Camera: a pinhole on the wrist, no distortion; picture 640 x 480 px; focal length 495.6 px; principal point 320.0 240.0 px. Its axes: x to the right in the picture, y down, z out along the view. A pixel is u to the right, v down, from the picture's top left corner.
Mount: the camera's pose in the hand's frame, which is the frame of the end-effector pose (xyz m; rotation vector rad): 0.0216 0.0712 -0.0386 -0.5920 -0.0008 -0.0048
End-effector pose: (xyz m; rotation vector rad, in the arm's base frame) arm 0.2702 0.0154 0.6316 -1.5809 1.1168 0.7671
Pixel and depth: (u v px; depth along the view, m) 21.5 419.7 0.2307
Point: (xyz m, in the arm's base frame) -0.0180 0.1336 0.6052
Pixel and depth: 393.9 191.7 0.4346
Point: 0.0616 0.3046 0.3535
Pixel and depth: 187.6 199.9 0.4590
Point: -0.0241 0.3731 0.5074
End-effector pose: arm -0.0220 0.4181 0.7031 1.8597 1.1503 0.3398
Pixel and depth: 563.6 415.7 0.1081
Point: 0.1302 0.4362 0.8012
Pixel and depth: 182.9 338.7 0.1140
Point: 0.0883 0.3608 0.8040
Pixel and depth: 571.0 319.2 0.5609
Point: 0.6387 0.3877 0.7931
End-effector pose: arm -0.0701 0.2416 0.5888 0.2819 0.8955 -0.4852
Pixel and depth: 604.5 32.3 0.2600
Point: 0.2453 0.1978 0.5994
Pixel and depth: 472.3 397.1 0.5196
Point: 0.4854 0.4861 0.6403
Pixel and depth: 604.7 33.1 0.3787
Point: 0.3794 0.1458 0.6212
